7 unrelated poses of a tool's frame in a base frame.
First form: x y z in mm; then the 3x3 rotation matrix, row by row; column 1 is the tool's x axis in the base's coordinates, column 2 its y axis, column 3 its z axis. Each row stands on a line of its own.
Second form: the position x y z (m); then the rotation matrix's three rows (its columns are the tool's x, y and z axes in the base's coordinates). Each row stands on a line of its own. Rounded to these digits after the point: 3 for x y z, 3 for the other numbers.
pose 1, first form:
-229 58 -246
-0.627 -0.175 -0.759
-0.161 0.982 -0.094
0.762 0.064 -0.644
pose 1, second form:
-0.229 0.058 -0.246
-0.627 -0.175 -0.759
-0.161 0.982 -0.094
0.762 0.064 -0.644

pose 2, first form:
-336 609 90
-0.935 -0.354 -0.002
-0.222 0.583 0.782
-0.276 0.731 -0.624
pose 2, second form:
-0.336 0.609 0.090
-0.935 -0.354 -0.002
-0.222 0.583 0.782
-0.276 0.731 -0.624

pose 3, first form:
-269 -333 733
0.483 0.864 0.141
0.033 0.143 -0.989
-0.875 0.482 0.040
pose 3, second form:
-0.269 -0.333 0.733
0.483 0.864 0.141
0.033 0.143 -0.989
-0.875 0.482 0.040

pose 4, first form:
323 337 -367
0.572 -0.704 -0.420
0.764 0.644 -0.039
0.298 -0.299 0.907
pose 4, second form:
0.323 0.337 -0.367
0.572 -0.704 -0.420
0.764 0.644 -0.039
0.298 -0.299 0.907

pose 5, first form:
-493 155 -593
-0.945 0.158 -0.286
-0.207 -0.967 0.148
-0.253 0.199 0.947
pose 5, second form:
-0.493 0.155 -0.593
-0.945 0.158 -0.286
-0.207 -0.967 0.148
-0.253 0.199 0.947

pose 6, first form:
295 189 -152
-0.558 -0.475 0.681
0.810 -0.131 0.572
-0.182 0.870 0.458
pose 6, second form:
0.295 0.189 -0.152
-0.558 -0.475 0.681
0.810 -0.131 0.572
-0.182 0.870 0.458

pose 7, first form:
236 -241 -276
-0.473 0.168 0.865
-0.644 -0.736 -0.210
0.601 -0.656 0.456
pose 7, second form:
0.236 -0.241 -0.276
-0.473 0.168 0.865
-0.644 -0.736 -0.210
0.601 -0.656 0.456

